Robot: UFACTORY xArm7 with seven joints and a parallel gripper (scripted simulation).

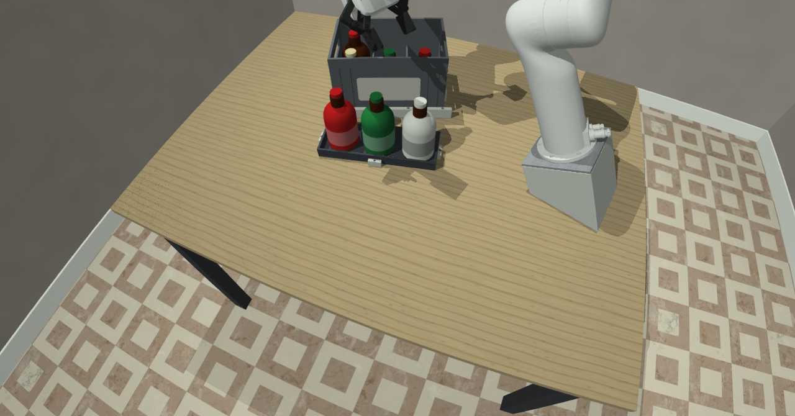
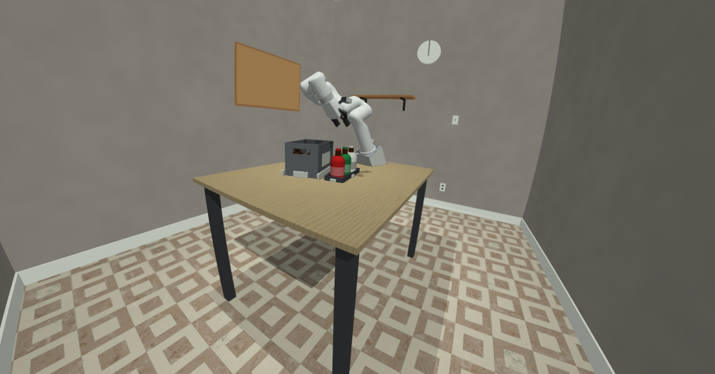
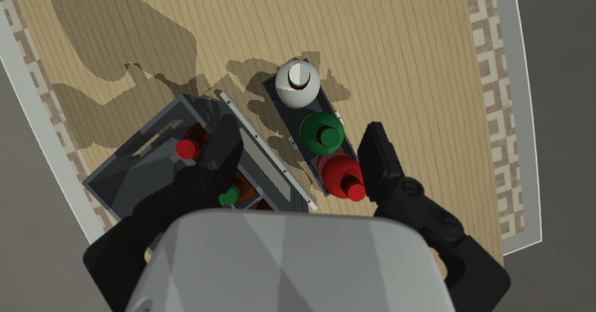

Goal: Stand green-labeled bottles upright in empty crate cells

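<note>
Right now my hand is 20 cm above the green-labeled bottle, 4 cm to the right of it and 3 cm short of it. Round my hand: white bottle 20 cm below, 7 cm behind, 3 cm to the left; dark grey crate 20 cm below, 16 cm to the right, 6 cm ahead; red bottle 20 cm below, 11 cm ahead, 5 cm to the left.
</note>
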